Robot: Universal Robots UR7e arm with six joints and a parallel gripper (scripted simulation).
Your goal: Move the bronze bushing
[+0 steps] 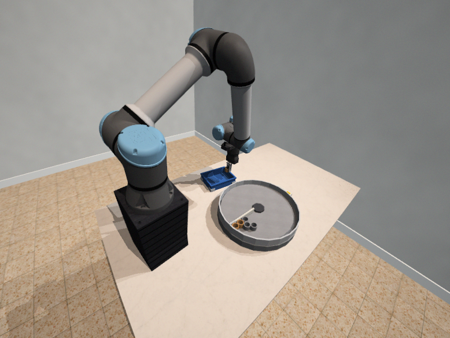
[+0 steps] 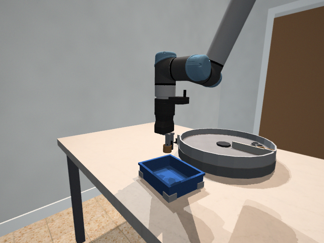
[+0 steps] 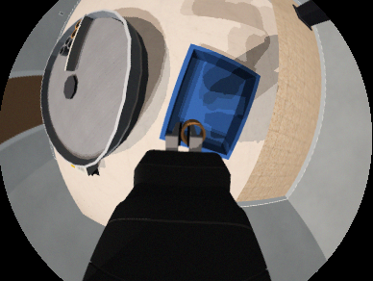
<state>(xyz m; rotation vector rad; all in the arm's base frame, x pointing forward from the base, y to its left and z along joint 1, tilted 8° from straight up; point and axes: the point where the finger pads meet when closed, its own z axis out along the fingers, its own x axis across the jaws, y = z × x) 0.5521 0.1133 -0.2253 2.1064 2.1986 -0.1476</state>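
Right now the blue crate is 4 cm behind my hand, 5 cm to the left of it and 8 cm below it. Round my hand: round grey turntable 8 cm behind, 30 cm to the right, 6 cm below.
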